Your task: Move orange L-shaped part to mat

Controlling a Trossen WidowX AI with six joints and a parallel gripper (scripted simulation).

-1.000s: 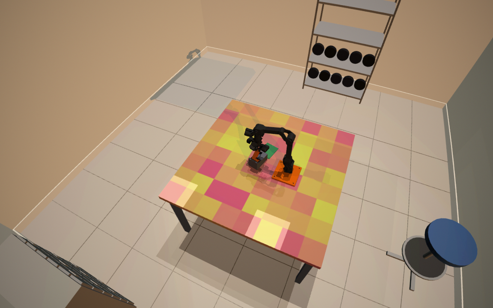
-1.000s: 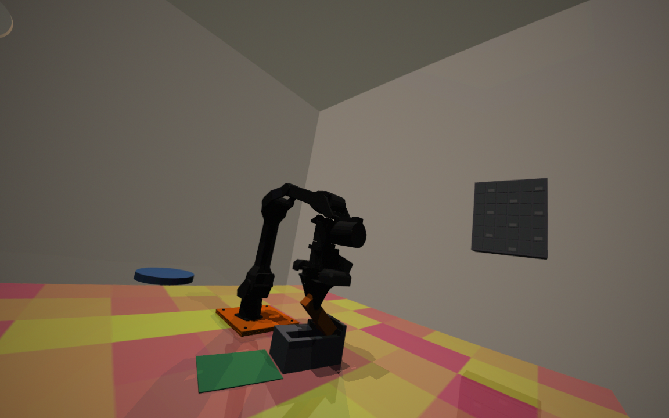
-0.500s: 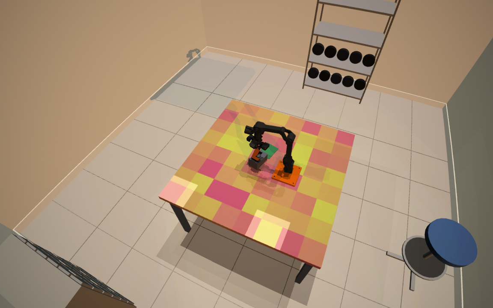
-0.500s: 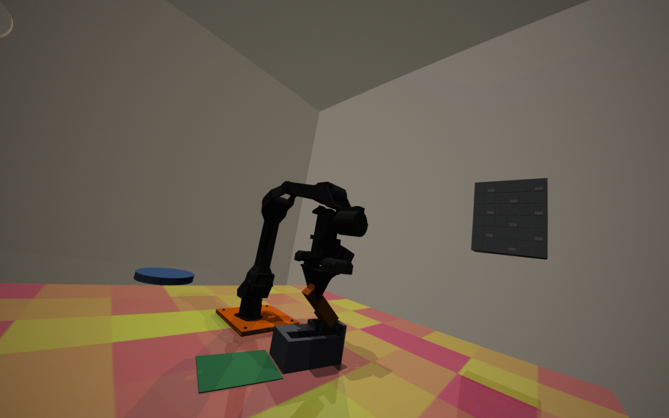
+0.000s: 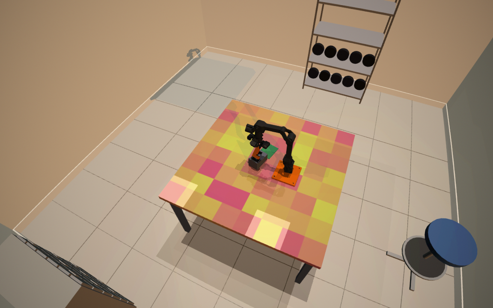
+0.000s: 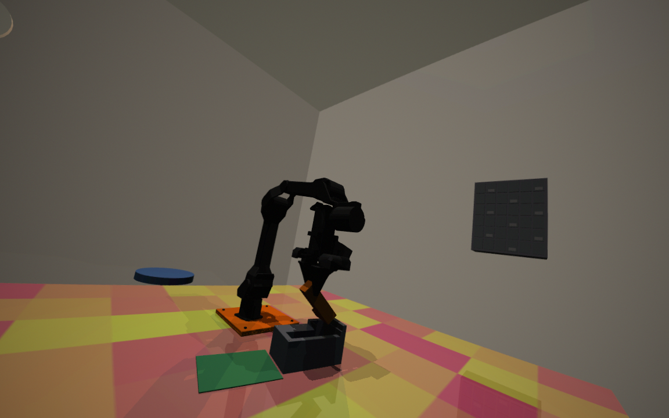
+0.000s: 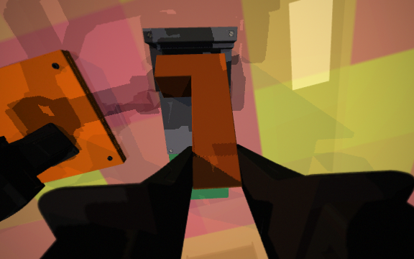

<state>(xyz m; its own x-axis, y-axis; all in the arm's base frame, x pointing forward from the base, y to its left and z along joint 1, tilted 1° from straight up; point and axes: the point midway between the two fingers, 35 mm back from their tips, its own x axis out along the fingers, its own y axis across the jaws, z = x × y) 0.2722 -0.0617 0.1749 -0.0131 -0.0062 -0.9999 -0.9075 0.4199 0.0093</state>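
Right now the green mat is 70 mm behind my gripper tip, 120 mm to the right of it and 170 mm below it. The rest, counted from my gripper tip: orange L-shaped part: 40 mm to the left, 30 mm below.
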